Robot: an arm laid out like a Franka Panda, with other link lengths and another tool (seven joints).
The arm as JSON. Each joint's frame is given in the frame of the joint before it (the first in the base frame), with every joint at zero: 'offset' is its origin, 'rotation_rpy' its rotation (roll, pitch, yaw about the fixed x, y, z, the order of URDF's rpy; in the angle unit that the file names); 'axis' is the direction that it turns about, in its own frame. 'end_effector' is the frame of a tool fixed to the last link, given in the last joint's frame.
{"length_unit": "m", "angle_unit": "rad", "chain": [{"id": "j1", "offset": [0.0, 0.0, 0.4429], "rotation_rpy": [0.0, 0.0, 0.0], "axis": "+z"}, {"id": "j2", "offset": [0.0, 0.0, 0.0], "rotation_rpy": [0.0, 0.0, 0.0], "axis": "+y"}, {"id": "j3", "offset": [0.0, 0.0, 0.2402], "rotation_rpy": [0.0, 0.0, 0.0], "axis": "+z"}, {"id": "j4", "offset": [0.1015, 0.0, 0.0], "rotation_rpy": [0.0, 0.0, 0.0], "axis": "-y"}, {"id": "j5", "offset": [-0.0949, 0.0, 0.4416], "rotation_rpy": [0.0, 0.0, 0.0], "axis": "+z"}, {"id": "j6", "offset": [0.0, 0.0, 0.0], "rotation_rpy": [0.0, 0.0, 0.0], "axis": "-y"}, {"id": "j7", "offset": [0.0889, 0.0, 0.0], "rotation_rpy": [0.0, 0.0, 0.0], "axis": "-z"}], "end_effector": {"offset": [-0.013, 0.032, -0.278], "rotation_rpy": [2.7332, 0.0, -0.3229]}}
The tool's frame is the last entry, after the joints.
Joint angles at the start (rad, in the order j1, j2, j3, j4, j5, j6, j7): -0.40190, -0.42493, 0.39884, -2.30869, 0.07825, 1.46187, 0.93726
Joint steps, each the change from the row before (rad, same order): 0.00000, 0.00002, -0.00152, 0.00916, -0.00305, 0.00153, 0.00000; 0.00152, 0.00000, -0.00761, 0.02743, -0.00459, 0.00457, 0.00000; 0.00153, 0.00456, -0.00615, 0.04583, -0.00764, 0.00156, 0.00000; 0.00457, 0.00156, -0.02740, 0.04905, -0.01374, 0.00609, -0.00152; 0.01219, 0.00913, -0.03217, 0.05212, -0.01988, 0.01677, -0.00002; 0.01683, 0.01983, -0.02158, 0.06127, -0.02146, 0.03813, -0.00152; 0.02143, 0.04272, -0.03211, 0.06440, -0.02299, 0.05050, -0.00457; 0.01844, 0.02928, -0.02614, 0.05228, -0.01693, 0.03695, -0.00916; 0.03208, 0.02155, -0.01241, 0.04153, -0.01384, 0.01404, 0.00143; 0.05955, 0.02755, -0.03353, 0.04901, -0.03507, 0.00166, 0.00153; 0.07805, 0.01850, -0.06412, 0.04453, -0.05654, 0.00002, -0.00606; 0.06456, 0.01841, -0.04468, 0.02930, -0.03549, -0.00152, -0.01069; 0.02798, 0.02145, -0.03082, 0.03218, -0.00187, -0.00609, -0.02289; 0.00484, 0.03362, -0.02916, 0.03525, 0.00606, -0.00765, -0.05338; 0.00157, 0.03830, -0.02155, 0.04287, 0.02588, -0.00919, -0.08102; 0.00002, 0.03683, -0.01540, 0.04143, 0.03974, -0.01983, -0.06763
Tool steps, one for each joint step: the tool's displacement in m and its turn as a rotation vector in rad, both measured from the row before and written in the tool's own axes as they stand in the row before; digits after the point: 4 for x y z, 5 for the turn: 0.0015, 0.0008, -0.0052, 0.00962, 0.00448, 0.00263; 0.0038, 0.0026, -0.0159, 0.03098, 0.00805, 0.00598; 0.0039, 0.0039, -0.0236, 0.04049, 0.01483, 0.00615; 0.0136, 0.0069, -0.0272, 0.05359, 0.00757, 0.01733; 0.0156, 0.0035, -0.0284, 0.05911, 0.01376, 0.01869; 0.0120, -0.0045, -0.0343, 0.07611, 0.03126, 0.01048; 0.0174, -0.0132, -0.0288, 0.07228, 0.02272, 0.00734; 0.0140, -0.0093, -0.0239, 0.05870, 0.02168, 0.00308; -0.0034, -0.0079, -0.0188, 0.03402, 0.02380, -0.01157; -0.0020, -0.0062, -0.0176, 0.02135, 0.03635, -0.01405; 0.0107, -0.0001, -0.0165, 0.01787, 0.04970, -0.00239; 0.0005, -0.0035, -0.0085, 0.00653, 0.03530, -0.01882; 0.0044, -0.0022, -0.0048, 0.00648, 0.00360, -0.01877; 0.0130, -0.0016, 0.0047, -0.00502, -0.00139, -0.03235; 0.0059, -0.0037, 0.0015, 0.00562, -0.00285, -0.06615; -0.0008, -0.0037, 0.0012, 0.00580, -0.01991, -0.06384
